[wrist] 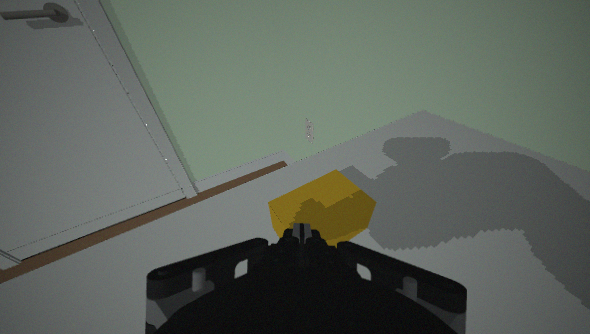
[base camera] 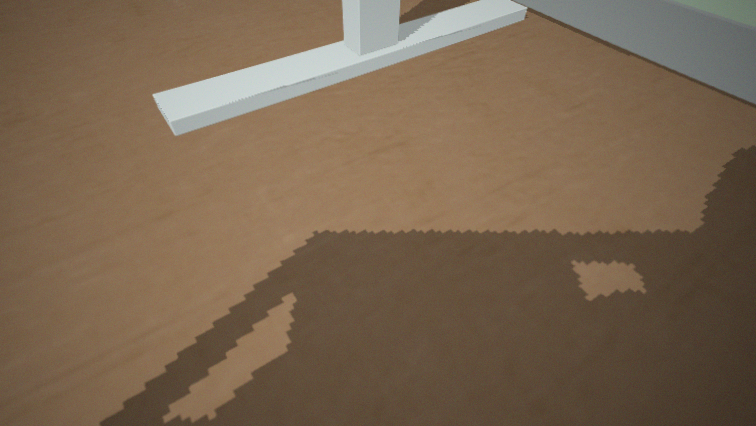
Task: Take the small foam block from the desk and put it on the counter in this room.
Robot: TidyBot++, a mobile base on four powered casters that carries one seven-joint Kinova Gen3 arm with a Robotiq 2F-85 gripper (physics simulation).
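Places are measured from the arm's base along level axes (x up, y right, z ahead), in centimetres.
Where they show: gripper, fingertip midpoint: (wrist: 301,235).
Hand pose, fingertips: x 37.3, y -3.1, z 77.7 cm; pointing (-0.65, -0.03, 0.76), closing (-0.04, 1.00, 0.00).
Things, the pixels of their centre, and the offset from my fingertips. "spot": a spot on its surface instead. Level surfaces: height alone.
- yellow foam block at the middle of its body: (wrist: 320,215) dx -2.8, dy +2.0, dz +4.0 cm
- light grey desk top at its surface level: dx -5.1 cm
- handle at a spot on its surface: (wrist: 35,14) spot: dx +15.2, dy -79.4, dz +60.4 cm
- wall outlet at the middle of its body: (wrist: 309,131) dx -37.0, dy +2.0, dz +81.7 cm
The yellow foam block (wrist: 334,205) rests on the light grey desk top (wrist: 240,215) in the wrist view, below the middle of the picture. My gripper (wrist: 301,235) is shut with its fingertips together and nothing between them. The fingertips overlap the near side of the block in the view and hide part of it; whether they touch it I cannot tell. In the base camera view a white desk leg with a long foot (base camera: 253,84) stands on the wooden floor. The counter does not show in either view.
A grey door (wrist: 65,125) with a handle (wrist: 35,14) is at the left of the wrist view, beside a green wall (wrist: 280,65). A wall outlet (wrist: 309,130) is above the desk edge. A grey baseboard (base camera: 661,47) runs along the upper right of the base view.
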